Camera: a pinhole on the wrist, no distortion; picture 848 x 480 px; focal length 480.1 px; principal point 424.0 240.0 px. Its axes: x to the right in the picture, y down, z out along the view. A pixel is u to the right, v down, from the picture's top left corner.
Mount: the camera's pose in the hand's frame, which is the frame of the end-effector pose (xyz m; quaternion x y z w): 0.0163 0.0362 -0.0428 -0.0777 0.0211 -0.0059 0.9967
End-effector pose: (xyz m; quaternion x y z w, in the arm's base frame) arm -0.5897 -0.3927 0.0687 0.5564 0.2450 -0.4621 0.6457
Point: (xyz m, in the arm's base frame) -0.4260 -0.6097 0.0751
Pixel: 649.9 411.8
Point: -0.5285 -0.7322 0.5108
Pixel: 160.3 409.6
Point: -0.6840 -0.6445 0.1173
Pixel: 376.2 27.7
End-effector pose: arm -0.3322 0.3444 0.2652 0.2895 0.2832 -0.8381 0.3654
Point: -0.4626 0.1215 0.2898
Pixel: 675.2 136.8
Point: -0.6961 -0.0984 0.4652
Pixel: 616.2 66.8
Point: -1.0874 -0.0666 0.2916
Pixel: outside the picture
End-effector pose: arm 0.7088 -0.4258 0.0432 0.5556 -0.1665 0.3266 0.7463
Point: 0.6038 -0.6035 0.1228
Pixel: 194.1 294.0
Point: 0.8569 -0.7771 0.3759
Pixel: 583.0 209.9
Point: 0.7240 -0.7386 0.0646
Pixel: 276.4 36.6
